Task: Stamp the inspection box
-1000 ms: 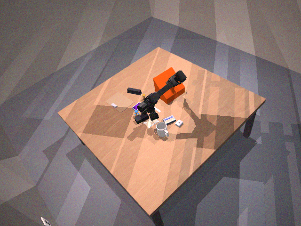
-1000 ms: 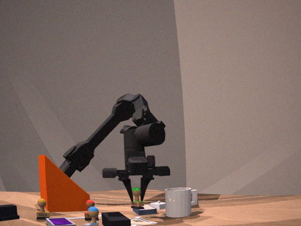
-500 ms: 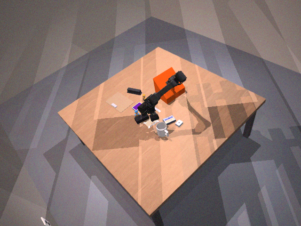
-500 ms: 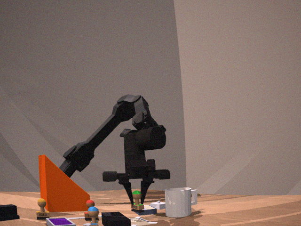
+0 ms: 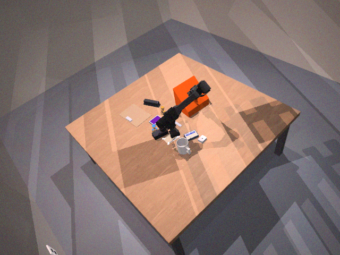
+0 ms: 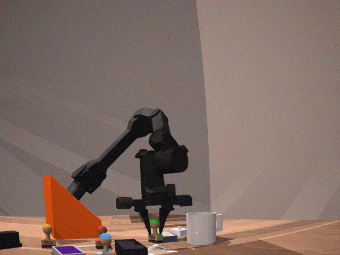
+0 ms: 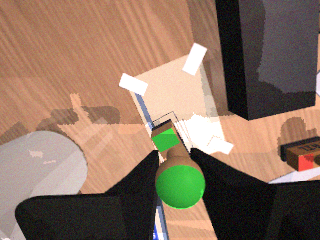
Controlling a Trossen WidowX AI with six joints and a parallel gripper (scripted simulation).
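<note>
My gripper tip is 10 mm short of the white card, 20 mm to the left of it and 40 mm above it. From my gripper tip the other things lie so: black box 40 mm ahead, 100 mm to the right, 20 mm below; then blue tin 90 mm behind, 80 mm to the left, 30 mm below; then green stamp right at my gripper tip.
</note>
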